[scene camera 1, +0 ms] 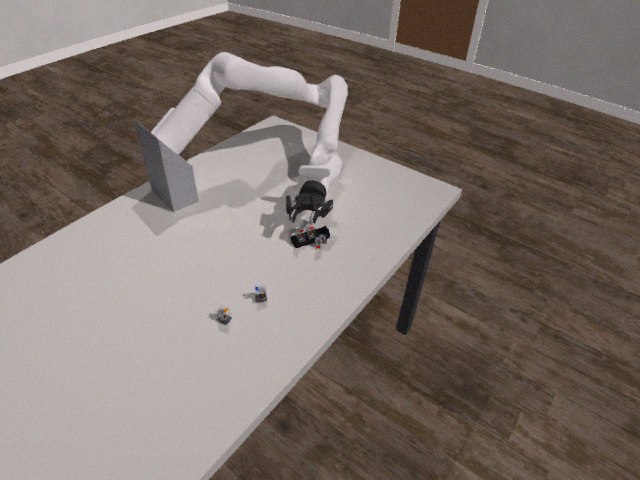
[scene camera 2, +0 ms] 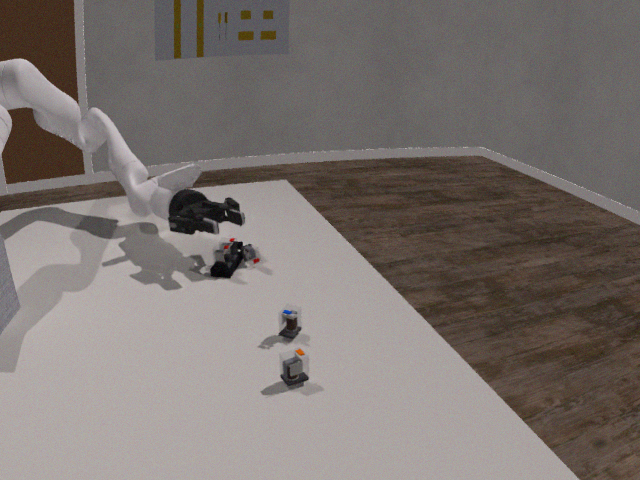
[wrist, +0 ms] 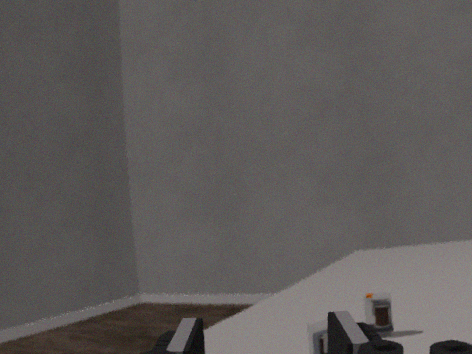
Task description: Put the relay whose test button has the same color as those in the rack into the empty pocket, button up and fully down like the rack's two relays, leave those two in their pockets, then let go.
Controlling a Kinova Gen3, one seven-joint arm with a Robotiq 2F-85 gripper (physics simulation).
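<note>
The black rack (scene camera 1: 296, 242) (scene camera 2: 221, 270) lies on the table. Two red-button relays, one (scene camera 1: 300, 236) (scene camera 2: 220, 254) near its left end in scene camera 1 and one (scene camera 1: 310, 233) (scene camera 2: 234, 246) beside it, stand in it, buttons up. A third red-button relay (scene camera 1: 322, 239) (scene camera 2: 250, 252) is tipped over at the rack's right end in scene camera 1, on the side away from the arm, its button low and outward. Whether it touches the rack is unclear. My gripper (scene camera 1: 302, 219) (scene camera 2: 229, 223) (wrist: 266, 332) is open and empty, above and on the arm side of the rack. The pocket's inside is hidden.
A blue-button relay (scene camera 1: 260, 296) (scene camera 2: 290, 322) (wrist: 316, 336) and an orange-button relay (scene camera 1: 223, 315) (scene camera 2: 293, 368) (wrist: 382, 315) stand upright on the table (scene camera 1: 129, 330) (scene camera 2: 155, 392), away from the rack. A grey wedge block (scene camera 1: 178, 183) stands near the arm's base.
</note>
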